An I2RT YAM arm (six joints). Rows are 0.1 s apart.
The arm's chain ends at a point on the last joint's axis. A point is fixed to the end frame.
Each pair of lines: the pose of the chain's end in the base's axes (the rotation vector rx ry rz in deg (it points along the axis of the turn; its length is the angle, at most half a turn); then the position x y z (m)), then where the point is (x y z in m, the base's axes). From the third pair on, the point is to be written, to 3 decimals.
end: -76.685 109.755 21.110 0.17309 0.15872 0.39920
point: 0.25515 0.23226 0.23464
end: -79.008 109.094 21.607 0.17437 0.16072 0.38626
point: 0.25331 0.23495 0.22049
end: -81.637 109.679 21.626 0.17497 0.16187 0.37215
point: 0.249 0.233 0.203
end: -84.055 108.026 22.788 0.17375 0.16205 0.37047
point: 0.245 0.237 0.201
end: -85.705 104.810 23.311 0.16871 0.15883 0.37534
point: 0.241 0.239 0.209
